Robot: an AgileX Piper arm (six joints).
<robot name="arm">
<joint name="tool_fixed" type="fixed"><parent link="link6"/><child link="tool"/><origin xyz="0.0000 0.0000 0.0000" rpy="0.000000 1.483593 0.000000"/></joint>
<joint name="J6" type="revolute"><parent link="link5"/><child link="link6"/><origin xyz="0.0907 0.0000 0.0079"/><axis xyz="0.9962 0 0.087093"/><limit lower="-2.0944" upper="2.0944"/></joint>
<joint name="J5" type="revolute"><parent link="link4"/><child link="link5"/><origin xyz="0.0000 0.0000 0.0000"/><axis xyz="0 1 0"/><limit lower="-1.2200" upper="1.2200"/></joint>
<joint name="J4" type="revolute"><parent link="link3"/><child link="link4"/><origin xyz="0.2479 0.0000 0.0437"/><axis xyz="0.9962 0 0.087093"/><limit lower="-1.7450" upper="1.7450"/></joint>
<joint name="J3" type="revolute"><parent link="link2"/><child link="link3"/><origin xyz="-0.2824 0.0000 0.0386"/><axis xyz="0 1 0"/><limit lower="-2.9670" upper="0.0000"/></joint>
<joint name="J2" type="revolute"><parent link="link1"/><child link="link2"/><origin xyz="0.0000 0.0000 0.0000"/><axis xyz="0 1 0"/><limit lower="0.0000" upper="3.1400"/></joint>
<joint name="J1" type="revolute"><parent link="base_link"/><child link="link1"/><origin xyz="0.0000 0.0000 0.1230"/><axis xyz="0 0 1"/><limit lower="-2.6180" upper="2.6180"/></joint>
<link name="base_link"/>
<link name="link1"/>
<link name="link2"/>
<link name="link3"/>
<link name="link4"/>
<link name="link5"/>
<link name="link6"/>
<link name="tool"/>
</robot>
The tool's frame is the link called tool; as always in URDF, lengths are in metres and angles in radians.
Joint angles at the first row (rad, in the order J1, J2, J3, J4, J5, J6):
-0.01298, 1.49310, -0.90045, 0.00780, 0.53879, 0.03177
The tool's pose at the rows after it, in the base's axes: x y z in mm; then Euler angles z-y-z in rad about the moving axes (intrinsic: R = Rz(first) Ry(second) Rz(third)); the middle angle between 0 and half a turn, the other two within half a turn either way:
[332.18 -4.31 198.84 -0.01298 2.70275 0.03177]
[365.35 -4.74 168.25 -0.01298 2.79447 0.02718]
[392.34 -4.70 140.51 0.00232 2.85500 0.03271]
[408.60 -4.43 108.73 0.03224 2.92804 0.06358]
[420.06 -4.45 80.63 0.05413 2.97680 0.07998]
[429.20 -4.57 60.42 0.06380 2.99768 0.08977]
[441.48 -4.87 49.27 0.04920 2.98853 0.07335]
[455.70 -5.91 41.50 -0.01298 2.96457 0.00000]
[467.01 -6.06 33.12 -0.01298 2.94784 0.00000]
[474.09 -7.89 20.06 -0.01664 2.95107 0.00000]
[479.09 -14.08 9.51 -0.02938 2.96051 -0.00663]
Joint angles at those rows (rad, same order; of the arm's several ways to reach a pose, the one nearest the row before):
-0.01297, 1.68696, -1.02567, -0.00001, 0.55787, 0.03178
-0.01297, 1.86189, -1.15133, 0.00000, 0.60032, 0.02719
-0.01298, 2.00634, -1.26625, 0.00733, 0.63137, 0.01212
-0.01298, 2.13147, -1.34833, 0.01559, 0.66157, 0.00708
-0.01298, 2.23337, -1.41327, 0.01764, 0.67355, -0.00001
-0.01298, 2.30786, -1.46684, 0.01764, 0.67356, -0.00001
-0.01299, 2.36551, -1.53261, 0.01521, 0.67239, -0.00001
-0.01297, 2.41899, -1.60768, 0.00000, 0.66967, 0.00001
-0.01298, 2.46822, -1.67268, 0.00000, 0.66872, 0.00001
-0.01664, 2.52085, -1.72570, 0.00000, 0.67233, 0.00000
-0.02938, 2.56418, -1.77223, 0.00000, 0.68497, -0.00663

